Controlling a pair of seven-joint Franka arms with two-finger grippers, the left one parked.
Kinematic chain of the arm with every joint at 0, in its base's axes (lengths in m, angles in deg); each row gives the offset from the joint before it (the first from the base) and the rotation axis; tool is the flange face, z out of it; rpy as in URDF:
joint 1: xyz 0 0 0.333 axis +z
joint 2: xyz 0 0 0 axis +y
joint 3: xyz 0 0 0.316 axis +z
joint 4: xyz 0.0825 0 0 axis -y
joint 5: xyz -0.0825 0 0.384 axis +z
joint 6: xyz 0 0 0 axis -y
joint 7: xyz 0.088 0 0 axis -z
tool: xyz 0 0 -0.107 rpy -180 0 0
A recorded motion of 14 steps. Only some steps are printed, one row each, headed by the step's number.
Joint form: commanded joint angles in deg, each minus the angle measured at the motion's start. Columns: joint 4, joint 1, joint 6, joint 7, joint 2, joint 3, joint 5.
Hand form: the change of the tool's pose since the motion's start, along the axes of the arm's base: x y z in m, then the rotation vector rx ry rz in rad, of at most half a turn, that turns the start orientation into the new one. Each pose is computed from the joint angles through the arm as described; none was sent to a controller.
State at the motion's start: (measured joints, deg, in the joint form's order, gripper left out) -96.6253 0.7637 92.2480 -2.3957 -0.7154 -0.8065 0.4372
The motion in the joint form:
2: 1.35 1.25 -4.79 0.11 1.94 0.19 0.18
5: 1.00 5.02 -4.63 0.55 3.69 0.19 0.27
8: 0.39 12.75 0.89 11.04 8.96 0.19 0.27
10: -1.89 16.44 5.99 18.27 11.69 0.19 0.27
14: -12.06 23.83 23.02 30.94 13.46 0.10 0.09
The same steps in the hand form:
2: 0.0000 0.0143 -0.0140 0.0015 0.0939 0.0236
5: 0.0044 0.0513 -0.0335 -0.0029 0.1279 0.0815
8: 0.0195 0.1317 -0.0846 -0.0373 0.1319 0.0334
10: 0.0209 0.1713 -0.1251 -0.0580 0.1266 -0.0286
14: -0.0046 0.2421 -0.2028 -0.0565 0.0347 -0.1240

